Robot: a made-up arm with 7 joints. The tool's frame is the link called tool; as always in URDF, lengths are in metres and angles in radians.
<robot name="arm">
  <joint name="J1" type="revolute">
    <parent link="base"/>
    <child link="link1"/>
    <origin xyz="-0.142 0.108 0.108"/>
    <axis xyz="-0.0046 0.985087 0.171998"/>
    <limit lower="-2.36" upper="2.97"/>
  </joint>
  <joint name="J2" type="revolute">
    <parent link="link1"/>
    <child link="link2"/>
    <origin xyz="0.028 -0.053 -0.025"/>
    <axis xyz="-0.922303 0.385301 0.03"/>
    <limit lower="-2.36" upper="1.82"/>
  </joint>
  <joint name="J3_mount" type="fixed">
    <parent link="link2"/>
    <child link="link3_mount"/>
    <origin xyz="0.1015 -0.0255 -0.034"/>
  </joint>
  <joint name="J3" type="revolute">
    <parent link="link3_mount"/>
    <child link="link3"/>
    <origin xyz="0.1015 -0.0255 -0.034"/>
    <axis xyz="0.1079 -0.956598 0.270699"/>
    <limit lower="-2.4" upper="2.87"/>
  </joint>
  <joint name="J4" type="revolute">
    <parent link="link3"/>
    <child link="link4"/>
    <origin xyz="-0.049 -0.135 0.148"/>
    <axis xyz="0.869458 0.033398 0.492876"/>
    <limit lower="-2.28" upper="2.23"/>
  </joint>
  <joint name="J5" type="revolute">
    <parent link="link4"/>
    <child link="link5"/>
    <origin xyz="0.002 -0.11 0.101"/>
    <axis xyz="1 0 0"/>
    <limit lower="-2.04" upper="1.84"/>
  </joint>
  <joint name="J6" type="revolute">
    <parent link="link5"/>
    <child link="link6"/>
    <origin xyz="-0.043 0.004 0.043"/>
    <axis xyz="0 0 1"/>
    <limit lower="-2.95" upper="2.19"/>
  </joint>
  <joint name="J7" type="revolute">
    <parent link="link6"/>
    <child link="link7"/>
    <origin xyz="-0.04 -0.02 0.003"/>
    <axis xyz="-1 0 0"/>
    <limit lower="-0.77" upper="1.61"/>
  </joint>
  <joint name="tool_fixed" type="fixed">
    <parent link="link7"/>
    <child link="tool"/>
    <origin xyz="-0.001 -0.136 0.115" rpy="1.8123 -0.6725 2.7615"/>
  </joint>
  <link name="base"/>
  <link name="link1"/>
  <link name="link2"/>
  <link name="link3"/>
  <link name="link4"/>
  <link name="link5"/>
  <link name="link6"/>
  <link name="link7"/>
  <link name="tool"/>
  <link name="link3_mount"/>
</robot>
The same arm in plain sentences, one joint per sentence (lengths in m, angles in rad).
The arm has seven revolute joints in a row. What follows holds with every joint at zero, and every direction is one of the base frame's.
The first joint sits 0.142 m along -x and 0.108 m along +y and 0.108 m along +z from the base frame's origin and rotates about the direction (-0.0046, 0.985087, 0.171998), from -2.36 to 2.97 rad.
The second joint sits 0.028 m along +x and 0.053 m along -y and 0.025 m along -z from the first joint and rotates about the direction (-0.922303, 0.385301, 0.03), from -2.36 to 1.82 rad.
The third joint sits 0.203 m along +x and 0.051 m along -y and 0.068 m along -z from the second joint and rotates about the direction (0.1079, -0.956598, 0.270699), from -2.4 to 2.87 rad.
The fourth joint sits 0.049 m along -x and 0.135 m along -y and 0.148 m along +z from the third joint and rotates about the direction (0.869458, 0.033398, 0.492876), from -2.28 to 2.23 rad.
The fifth joint sits 0.002 m along +x and 0.11 m along -y and 0.101 m along +z from the fourth joint and rotates about +x, from -2.04 to 1.84 rad.
The sixth joint sits 0.043 m along -x and 0.004 m along +y and 0.043 m along +z from the fifth joint and rotates about +z, from -2.95 to 2.19 rad.
The seventh joint sits 0.04 m along -x and 0.02 m along -y and 0.003 m along +z from the sixth joint and rotates about -x, from -0.77 to 1.61 rad.
The tool frame, which is the frame that the pose is given for, sits 0.001 m along -x and 0.136 m along -y and 0.115 m along +z from the seventh joint; its axes are the base frame's turned by roll 1.8123, pitch -0.6725 and yaw 2.7615 rad (as in URDF: about the fixed x, then y, then z).

